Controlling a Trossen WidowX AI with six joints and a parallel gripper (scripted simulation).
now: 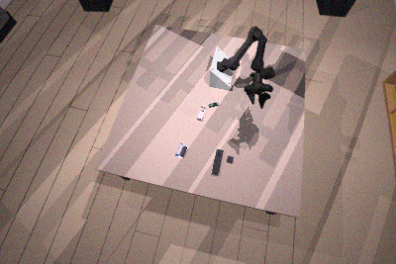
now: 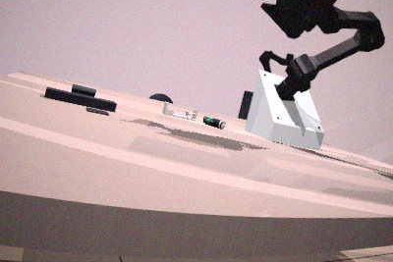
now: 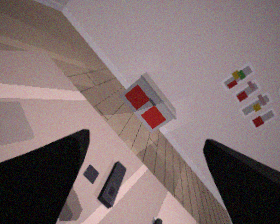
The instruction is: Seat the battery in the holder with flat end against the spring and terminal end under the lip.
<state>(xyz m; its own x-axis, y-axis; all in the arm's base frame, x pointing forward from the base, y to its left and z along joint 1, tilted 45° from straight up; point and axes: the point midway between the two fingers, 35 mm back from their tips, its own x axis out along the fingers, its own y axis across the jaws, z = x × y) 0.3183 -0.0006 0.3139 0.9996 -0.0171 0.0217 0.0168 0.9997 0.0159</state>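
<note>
Right now the battery is 31 cm below my gripper tip, 25 cm to the right of it and 16 cm behind it. Also, from my gripper tip: black bar (31 cm below, 25 cm ahead, 19 cm to the right).
</note>
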